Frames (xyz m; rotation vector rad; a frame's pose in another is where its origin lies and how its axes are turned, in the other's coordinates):
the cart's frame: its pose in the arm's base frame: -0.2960 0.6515 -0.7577 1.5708 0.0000 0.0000
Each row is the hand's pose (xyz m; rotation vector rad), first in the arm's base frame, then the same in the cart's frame.
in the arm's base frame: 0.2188 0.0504 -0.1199 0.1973 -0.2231 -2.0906
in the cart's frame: 0.5148 0.6378 0.6011 -0.7335 -1.7012 -1.3731
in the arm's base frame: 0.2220 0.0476 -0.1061 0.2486 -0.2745 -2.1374
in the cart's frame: 0.5180 0.6516 0.6039 -0.6539 -1.7568 -1.3569
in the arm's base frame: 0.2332 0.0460 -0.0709 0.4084 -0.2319 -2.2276
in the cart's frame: 0.5292 0.6868 0.6055 -0.4560 -1.7452 -1.4161
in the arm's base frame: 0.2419 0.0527 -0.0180 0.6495 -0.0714 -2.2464
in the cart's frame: 0.5379 0.7397 0.5988 -0.2349 -1.5899 -1.4919
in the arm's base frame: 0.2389 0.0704 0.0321 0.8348 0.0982 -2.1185
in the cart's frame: 0.5349 0.7898 0.5811 -0.1438 -1.3589 -1.4910
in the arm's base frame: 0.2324 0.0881 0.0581 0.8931 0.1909 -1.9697
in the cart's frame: 0.5284 0.8158 0.5634 -0.1690 -1.1943 -1.4507
